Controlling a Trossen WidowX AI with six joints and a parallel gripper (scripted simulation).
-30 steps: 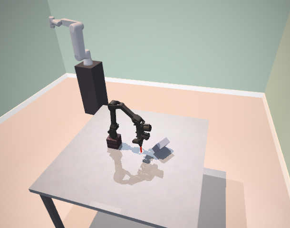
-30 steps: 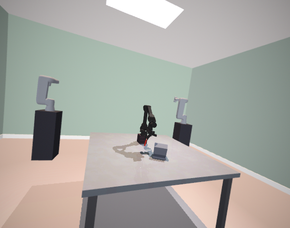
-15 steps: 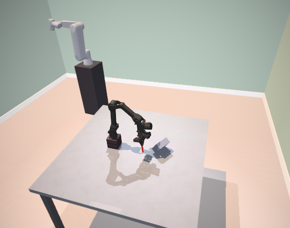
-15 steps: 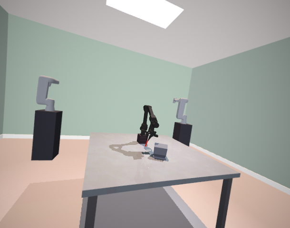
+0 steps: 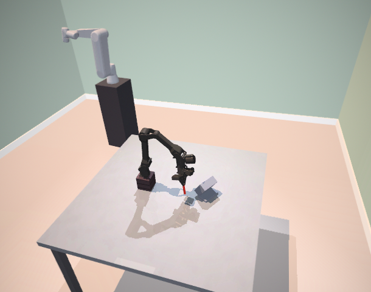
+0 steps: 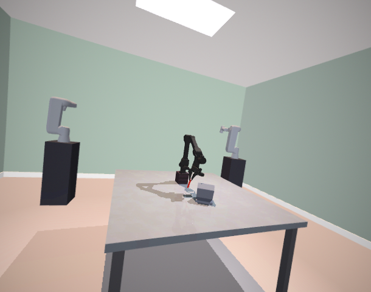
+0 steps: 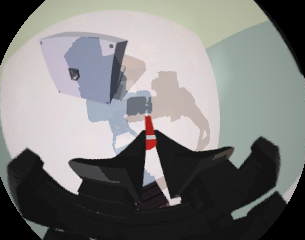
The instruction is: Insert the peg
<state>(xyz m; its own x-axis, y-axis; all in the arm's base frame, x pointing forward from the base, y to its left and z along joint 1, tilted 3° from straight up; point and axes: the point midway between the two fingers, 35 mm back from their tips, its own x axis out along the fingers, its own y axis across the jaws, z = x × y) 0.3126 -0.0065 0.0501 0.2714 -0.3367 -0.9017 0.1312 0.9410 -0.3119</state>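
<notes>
The sloped grey panel lies 130 mm ahead of my gripper tip, 90 mm to the left of it and 40 mm below it. From my gripper tip the other things lie so: red peg: 10 mm below.
</notes>
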